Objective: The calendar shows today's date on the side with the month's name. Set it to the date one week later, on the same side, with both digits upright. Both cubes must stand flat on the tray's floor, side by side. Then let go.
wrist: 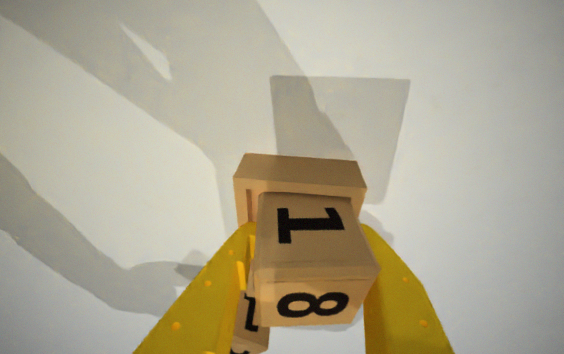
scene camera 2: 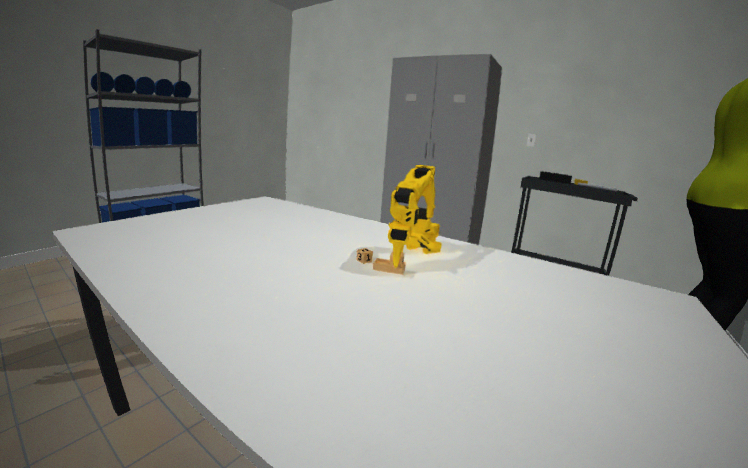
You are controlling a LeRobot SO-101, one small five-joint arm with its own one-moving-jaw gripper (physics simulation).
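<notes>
My gripper points down, its two yellow jaws pressing on the sides of a wooden cube. This held cube shows a black 1 and an 8, both turned sideways in the wrist view. It is at the wooden tray; whether it touches the tray's floor is hidden. I cannot tell whether the tray rests fully on the table. The other wooden cube stands on the table to the left of the tray, apart from it, showing 3 and 1 in the scene view; the left jaw partly hides it in the wrist view.
The white table extends around the tray and loose cube. The yellow arm stands behind the tray. Shadows of the arm and tray fall across the table in the wrist view. A grey cabinet and a person are beyond the table.
</notes>
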